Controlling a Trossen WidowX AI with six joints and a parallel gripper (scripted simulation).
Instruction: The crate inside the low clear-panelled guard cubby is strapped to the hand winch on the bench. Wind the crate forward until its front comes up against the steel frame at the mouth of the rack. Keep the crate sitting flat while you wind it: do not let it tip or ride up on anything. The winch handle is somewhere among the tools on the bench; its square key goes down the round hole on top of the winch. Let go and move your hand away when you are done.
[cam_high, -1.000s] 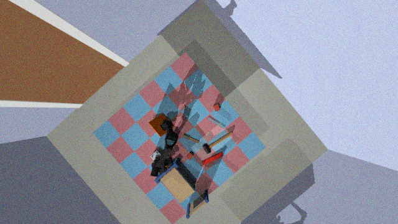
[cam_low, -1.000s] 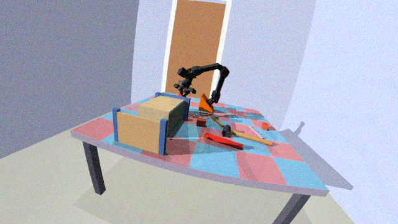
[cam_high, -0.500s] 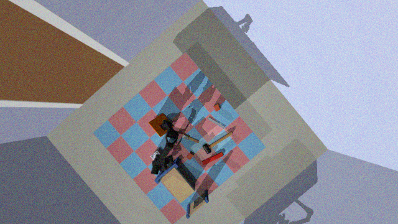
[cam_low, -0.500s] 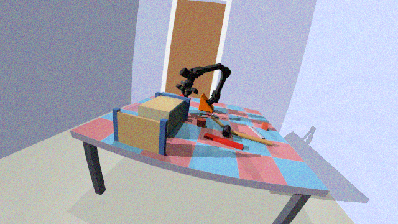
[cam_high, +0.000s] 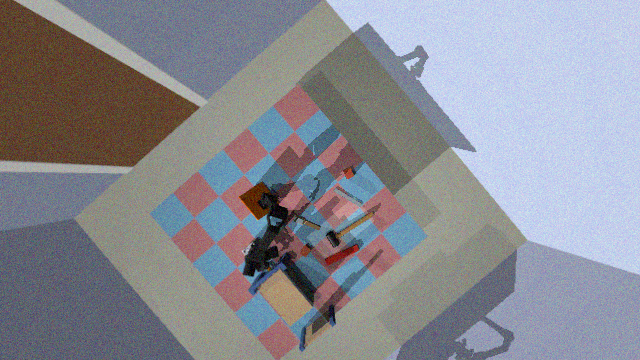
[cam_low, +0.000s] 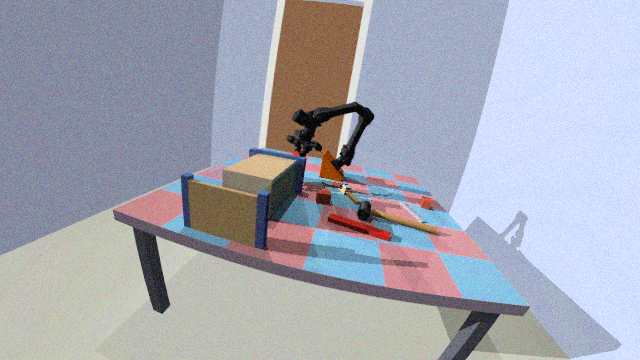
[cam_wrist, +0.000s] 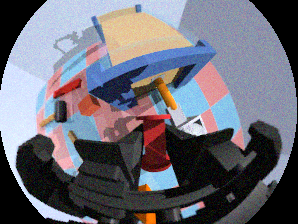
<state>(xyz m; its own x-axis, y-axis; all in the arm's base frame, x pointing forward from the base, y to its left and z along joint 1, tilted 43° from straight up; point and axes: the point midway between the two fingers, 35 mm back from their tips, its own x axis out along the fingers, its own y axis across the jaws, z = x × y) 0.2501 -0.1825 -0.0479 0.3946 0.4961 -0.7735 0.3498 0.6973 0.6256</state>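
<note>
Right now the blue steel frame is 80 mm ahead of my gripper tip, 70 mm to the right of it and 30 mm below it. From my gripper tip the other things lie so: winch (100 mm below, 90 mm behind, 80 mm to the right); dark red knob (10 mm to the left, 10 mm behind); brush (280 mm to the left, 110 mm below).
</note>
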